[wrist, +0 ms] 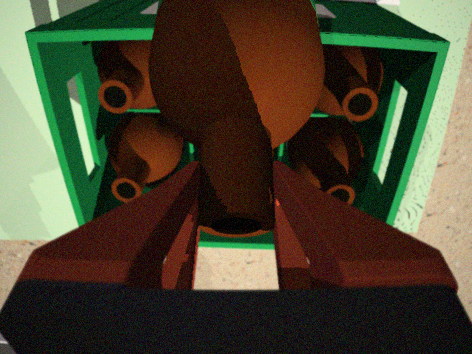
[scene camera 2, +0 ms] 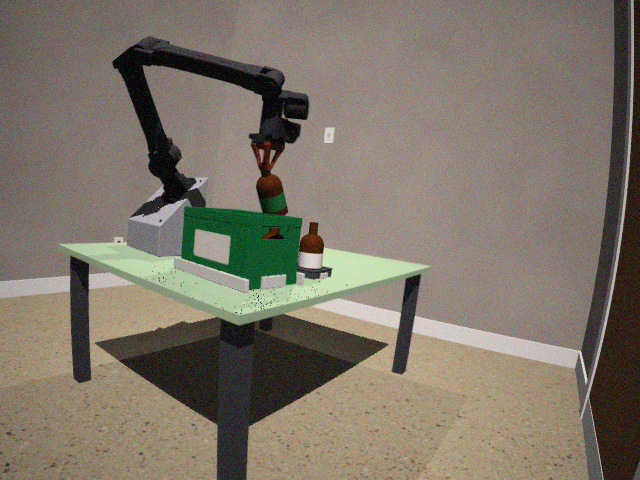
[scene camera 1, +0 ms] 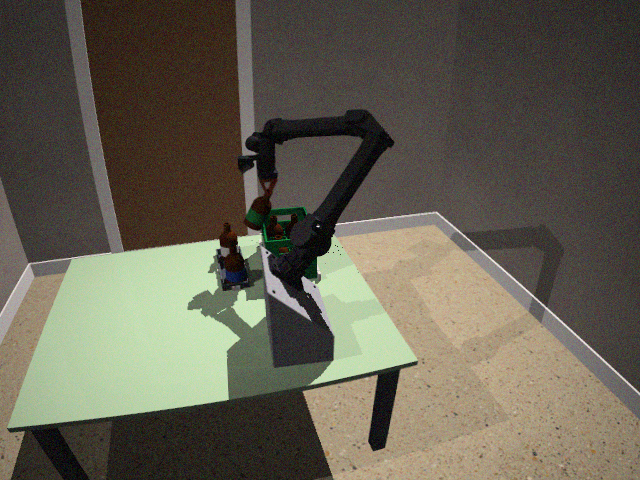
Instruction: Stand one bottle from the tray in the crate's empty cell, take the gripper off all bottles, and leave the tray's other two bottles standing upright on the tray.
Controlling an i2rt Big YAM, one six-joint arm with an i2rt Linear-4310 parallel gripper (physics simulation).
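Frame: origin at the arm's base, x right, y down, z ahead, level; metres.
Where they show: gripper, fingertip midpoint: [wrist: 236,176] [scene camera 2: 264,170] [scene camera 1: 267,194]; arm's base, origin of the base link: [scene camera 2: 180,191] [scene camera 1: 283,274].
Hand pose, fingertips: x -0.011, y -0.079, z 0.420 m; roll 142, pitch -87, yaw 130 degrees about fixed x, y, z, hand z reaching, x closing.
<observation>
Each offset is from my fingertips to the centre of the thing. "spot": to the spot under its first point. Level surfaces: height alone.
My gripper [scene camera 1: 267,193] [scene camera 2: 266,169] [wrist: 236,176] is shut on the neck of the green-labelled brown bottle @[dx -0.029, dy +0.050, dz -0.003 m] [scene camera 1: 258,212] [scene camera 2: 271,187] [wrist: 237,75]. The bottle hangs tilted, its base toward the tray side in scene camera 1, above the level of the tray. The green crate @[dx +0.066, dy +0.206, dz -0.005 m] [scene camera 1: 286,210] [scene camera 2: 240,253] [wrist: 380,42] stands below and beside it. Several brown bottles stand in the crate; the held bottle hides its middle in the wrist view, so the empty cell cannot be made out. A white-labelled bottle @[dx -0.166, dy +0.211, dz +0.060 m] [scene camera 1: 227,240] [scene camera 2: 312,243] and a blue-labelled bottle @[dx -0.143, dy +0.211, dz -0.123 m] [scene camera 1: 235,264] stand upright on the tray [scene camera 1: 230,287] [scene camera 2: 324,271].
White strips @[spot: dx +0.170, dy +0.278, dz +0.013 m] [scene camera 2: 209,274] lie along the crate's foot on the green table @[dy +0.294 m] [scene camera 1: 129,335] [scene camera 2: 372,262]. The tray is left of the crate in scene camera 1. The arm's grey base [scene camera 1: 299,335] [scene camera 2: 149,235] stands close to the crate. The crate's raised walls surround its bottles.
</observation>
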